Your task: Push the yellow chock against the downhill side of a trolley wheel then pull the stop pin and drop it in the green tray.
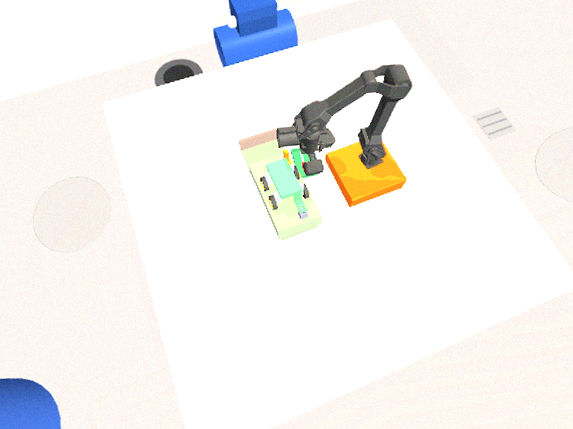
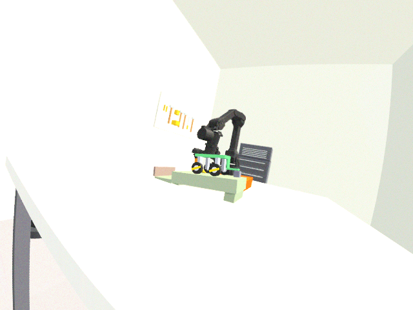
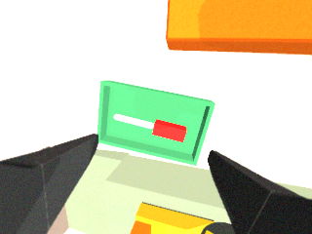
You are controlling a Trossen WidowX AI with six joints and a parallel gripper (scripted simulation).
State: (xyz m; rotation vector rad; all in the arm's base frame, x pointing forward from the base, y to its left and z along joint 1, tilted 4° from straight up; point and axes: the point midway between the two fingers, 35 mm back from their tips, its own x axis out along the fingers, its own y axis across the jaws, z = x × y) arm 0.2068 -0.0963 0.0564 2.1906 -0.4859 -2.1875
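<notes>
My gripper tip is 10 mm to the left of the red-headed stop pin and 50 mm above it. Also, from my gripper tip: yellow chock 70 mm ahead, 10 mm to the left, 20 mm above; green tray 10 mm to the right, 70 mm below; pale green ramp 130 mm ahead, 90 mm to the left, 20 mm below.
</notes>
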